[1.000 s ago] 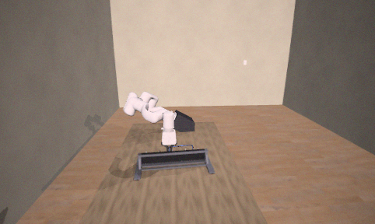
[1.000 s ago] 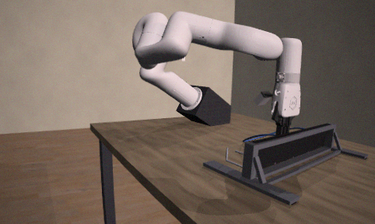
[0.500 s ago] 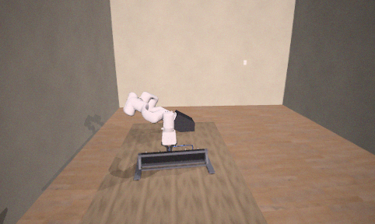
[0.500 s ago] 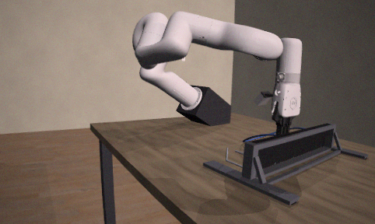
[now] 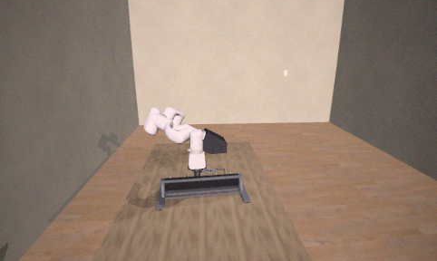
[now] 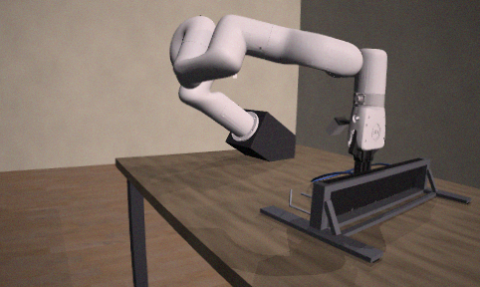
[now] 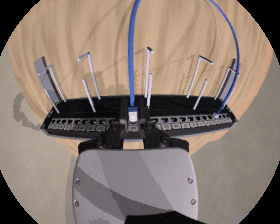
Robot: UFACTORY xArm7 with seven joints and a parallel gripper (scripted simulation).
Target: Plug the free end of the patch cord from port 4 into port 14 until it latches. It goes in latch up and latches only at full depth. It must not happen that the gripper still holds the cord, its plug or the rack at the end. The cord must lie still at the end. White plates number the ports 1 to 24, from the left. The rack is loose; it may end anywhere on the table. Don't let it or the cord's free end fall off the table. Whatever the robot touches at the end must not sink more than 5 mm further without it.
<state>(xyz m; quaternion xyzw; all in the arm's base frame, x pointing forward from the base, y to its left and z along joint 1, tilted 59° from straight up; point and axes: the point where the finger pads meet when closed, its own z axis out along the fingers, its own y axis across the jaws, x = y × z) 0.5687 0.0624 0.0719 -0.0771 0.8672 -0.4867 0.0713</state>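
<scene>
The pale plug is 2 cm ahead of my hand and 1 cm below it.
</scene>
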